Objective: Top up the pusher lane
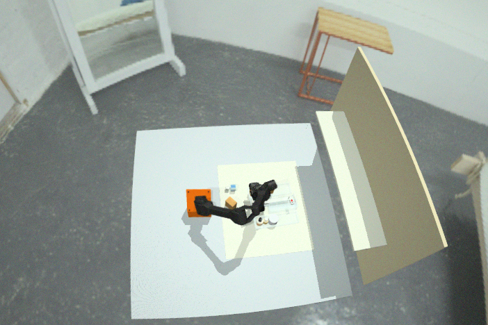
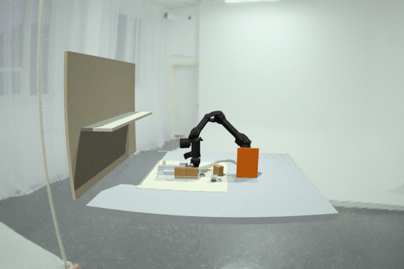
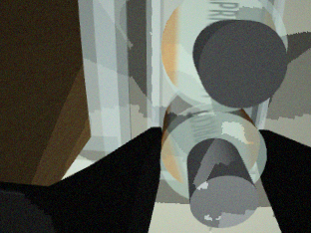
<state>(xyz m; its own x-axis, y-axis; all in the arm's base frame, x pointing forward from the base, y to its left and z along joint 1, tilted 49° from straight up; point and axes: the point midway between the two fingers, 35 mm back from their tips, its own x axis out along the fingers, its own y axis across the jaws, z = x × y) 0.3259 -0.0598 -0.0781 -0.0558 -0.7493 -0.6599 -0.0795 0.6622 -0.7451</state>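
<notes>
Right now my gripper tip is 15 cm past the tan box.
</notes>
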